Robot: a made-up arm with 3 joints. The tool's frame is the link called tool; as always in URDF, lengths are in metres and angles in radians. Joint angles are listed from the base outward.
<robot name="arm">
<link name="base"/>
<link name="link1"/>
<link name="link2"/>
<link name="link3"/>
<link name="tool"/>
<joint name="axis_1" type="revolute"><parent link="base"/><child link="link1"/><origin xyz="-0.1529 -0.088 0.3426" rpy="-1.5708 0 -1.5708"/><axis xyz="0 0 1"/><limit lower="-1.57" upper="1.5"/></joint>
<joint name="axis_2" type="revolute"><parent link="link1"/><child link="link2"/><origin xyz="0.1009 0.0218 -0.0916" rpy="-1.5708 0 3.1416"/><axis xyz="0 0 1"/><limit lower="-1.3" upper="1.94"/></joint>
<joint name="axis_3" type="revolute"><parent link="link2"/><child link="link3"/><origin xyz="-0.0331 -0.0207 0.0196" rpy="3.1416 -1.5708 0"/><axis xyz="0 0 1"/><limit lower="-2.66" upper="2.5"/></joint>
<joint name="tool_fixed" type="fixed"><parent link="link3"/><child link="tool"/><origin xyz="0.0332 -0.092 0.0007" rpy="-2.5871 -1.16 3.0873"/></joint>
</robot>
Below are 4 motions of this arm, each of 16 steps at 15 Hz.
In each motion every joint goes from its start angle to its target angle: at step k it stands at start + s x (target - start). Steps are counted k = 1, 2, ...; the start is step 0. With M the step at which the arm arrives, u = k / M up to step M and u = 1 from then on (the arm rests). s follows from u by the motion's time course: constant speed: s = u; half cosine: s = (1 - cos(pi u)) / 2; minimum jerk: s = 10 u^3 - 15 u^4 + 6 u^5.
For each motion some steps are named. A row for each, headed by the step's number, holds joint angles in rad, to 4 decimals.
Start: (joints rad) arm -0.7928 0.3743 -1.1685
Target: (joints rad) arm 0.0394 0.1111 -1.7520
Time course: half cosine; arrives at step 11
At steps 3, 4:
3: -0.6492 0.3289 -1.2692
4: -0.5496 0.2974 -1.3391

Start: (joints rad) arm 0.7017 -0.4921 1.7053
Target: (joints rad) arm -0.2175 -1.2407 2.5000
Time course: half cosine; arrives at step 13
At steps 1, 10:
1: 0.6883 -0.5030 1.7168
10: -0.1019 -1.1466 2.4001

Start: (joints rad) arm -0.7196 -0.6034 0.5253
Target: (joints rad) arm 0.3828 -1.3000 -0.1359
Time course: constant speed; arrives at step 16
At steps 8, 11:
8: -0.1684 -0.9517 0.1947
11: 0.0383 -1.0823 0.0707

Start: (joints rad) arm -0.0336 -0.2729 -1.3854
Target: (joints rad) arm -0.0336 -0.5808 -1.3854
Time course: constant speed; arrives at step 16
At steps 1, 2, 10, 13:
1: -0.0336 -0.2921 -1.3854
2: -0.0336 -0.3114 -1.3854
10: -0.0336 -0.4653 -1.3854
13: -0.0336 -0.5231 -1.3854

